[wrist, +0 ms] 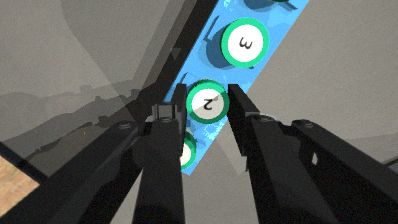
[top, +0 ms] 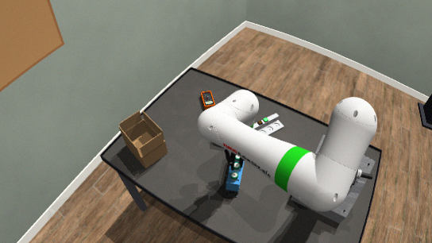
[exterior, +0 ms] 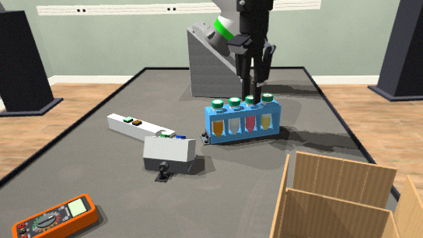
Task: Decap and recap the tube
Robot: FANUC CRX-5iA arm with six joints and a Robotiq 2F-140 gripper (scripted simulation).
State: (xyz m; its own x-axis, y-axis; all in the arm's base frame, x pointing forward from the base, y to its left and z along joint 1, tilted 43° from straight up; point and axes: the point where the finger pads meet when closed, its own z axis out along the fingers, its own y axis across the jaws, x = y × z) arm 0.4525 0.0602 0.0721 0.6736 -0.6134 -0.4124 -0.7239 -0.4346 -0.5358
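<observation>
My hand is 30 mm above the cap 2. From my hand the other things lie so: cap 1: 50 mm to the left, 30 mm below, 10 mm behind; then cap 4: 100 mm to the right, 30 mm below, 20 mm ahead; then cap 3: 50 mm to the right, 30 mm below, 10 mm ahead.
</observation>
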